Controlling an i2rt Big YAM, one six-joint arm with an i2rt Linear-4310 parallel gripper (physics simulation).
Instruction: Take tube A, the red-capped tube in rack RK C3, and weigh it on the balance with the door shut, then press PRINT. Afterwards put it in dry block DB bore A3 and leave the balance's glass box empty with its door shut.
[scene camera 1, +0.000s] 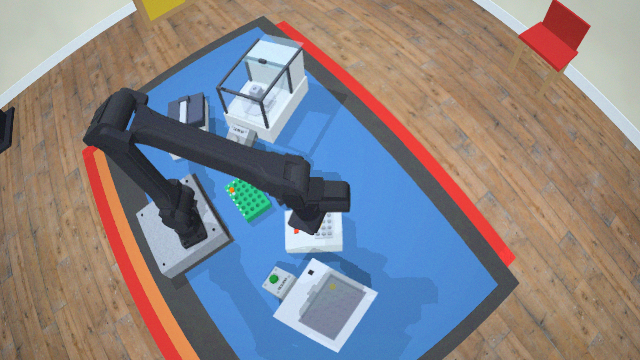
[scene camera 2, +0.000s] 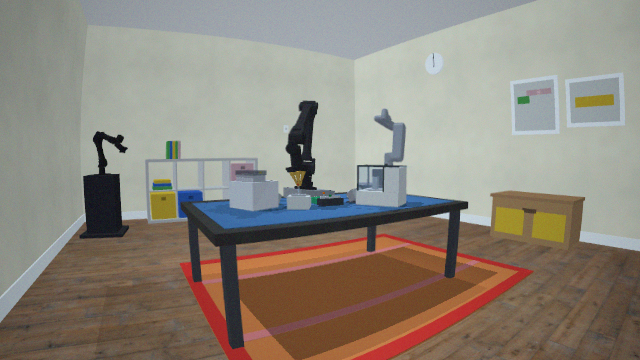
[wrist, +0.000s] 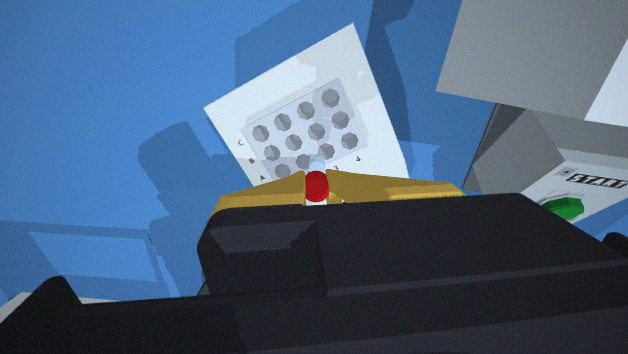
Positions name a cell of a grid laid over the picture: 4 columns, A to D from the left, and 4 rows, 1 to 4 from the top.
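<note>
Wrist view: my gripper (wrist: C3) holds a tube A (wrist: C3), which touches nothing else; a white machine with grey lid (wrist: D1) is in view as well. Scene camera 1: a balance (scene camera 1: B2) is in view. Scene camera 1 does not show the tube A, hidden by my gripper.
</note>
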